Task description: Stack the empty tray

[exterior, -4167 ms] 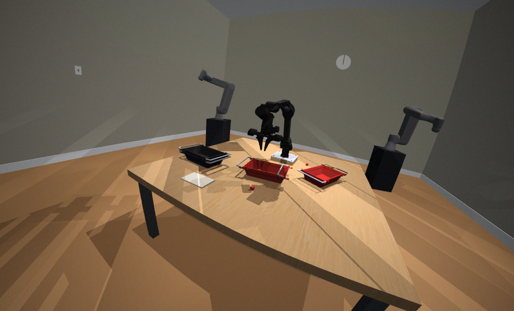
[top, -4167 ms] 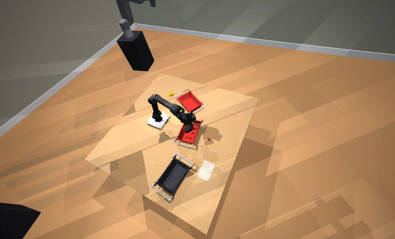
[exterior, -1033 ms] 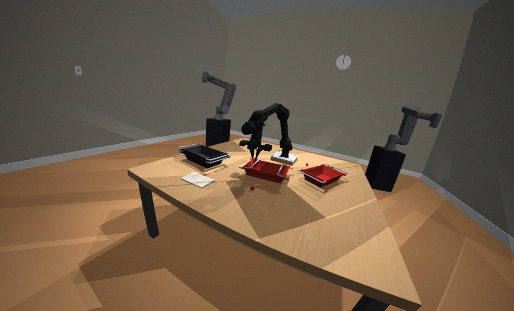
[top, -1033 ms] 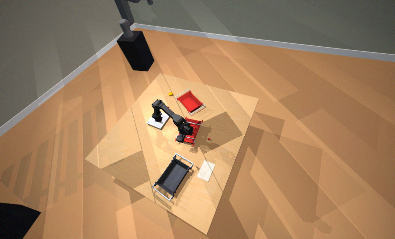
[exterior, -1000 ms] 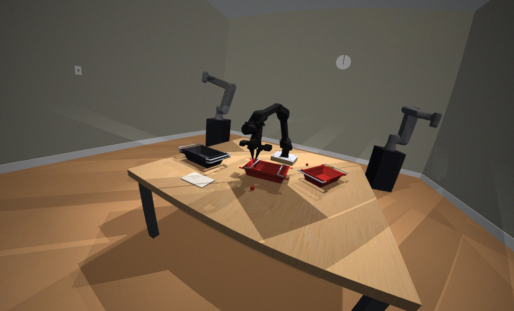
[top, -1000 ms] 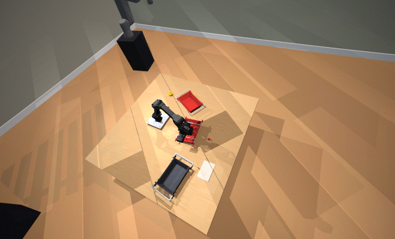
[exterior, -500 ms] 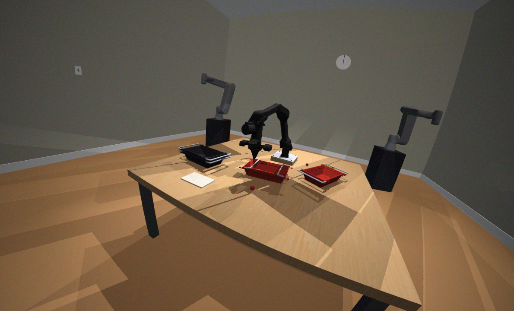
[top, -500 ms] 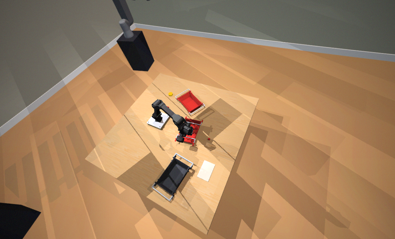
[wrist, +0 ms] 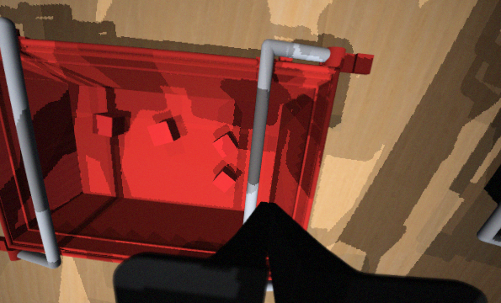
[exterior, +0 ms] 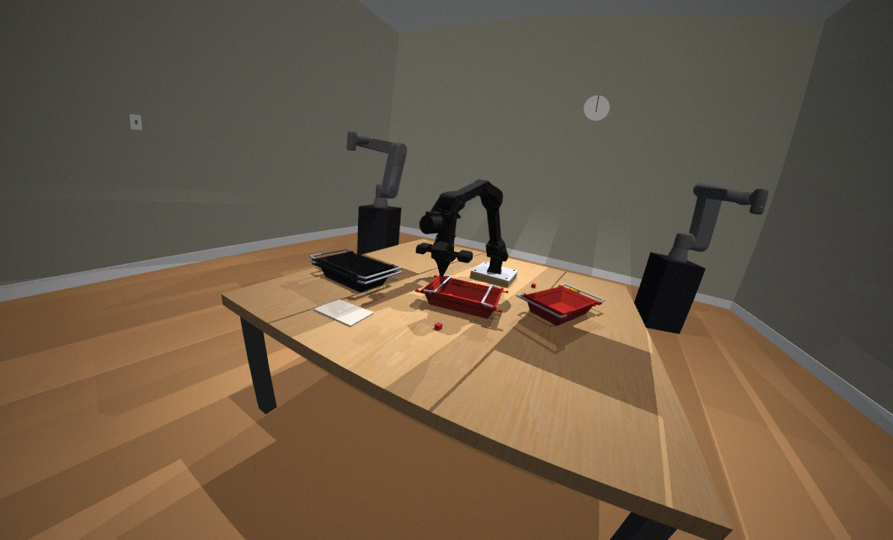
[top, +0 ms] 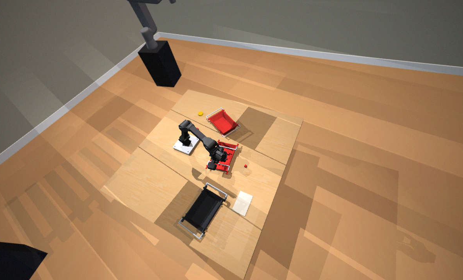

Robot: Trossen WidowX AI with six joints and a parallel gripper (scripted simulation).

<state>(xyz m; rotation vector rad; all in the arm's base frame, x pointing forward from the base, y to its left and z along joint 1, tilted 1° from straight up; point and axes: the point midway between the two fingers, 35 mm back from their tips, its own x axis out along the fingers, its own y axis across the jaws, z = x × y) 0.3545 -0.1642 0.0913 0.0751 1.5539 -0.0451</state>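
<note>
My gripper tip is now 43 cm to the right of the red tray, 9 cm past it and 4 cm above it. Round my gripper tip: yellow disc 54 cm to the left, 37 cm behind, 8 cm below; then white card 24 cm ahead, 23 cm to the right, 8 cm below.
</note>
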